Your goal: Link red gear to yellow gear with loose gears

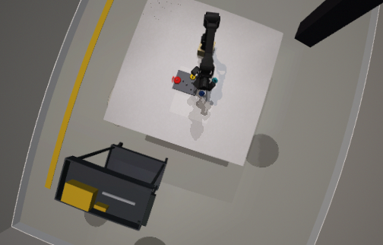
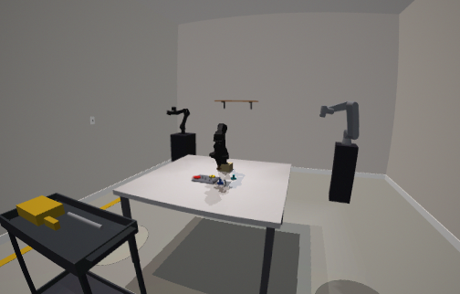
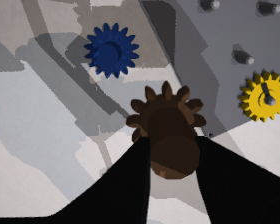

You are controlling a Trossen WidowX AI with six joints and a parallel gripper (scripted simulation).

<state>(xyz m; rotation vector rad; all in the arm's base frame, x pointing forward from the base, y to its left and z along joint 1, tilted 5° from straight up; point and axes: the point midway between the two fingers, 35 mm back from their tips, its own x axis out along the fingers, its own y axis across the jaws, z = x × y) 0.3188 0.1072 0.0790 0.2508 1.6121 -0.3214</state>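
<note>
My gripper tip is now 130 mm above the teal gear, 120 mm past it and 90 mm to the right of it. Round my gripper tip: yellow gear: 130 mm below, 100 mm to the right, 60 mm behind; then blue gear: 130 mm below, 40 mm ahead, 30 mm to the left; then brown gear: 10 mm below.
</note>
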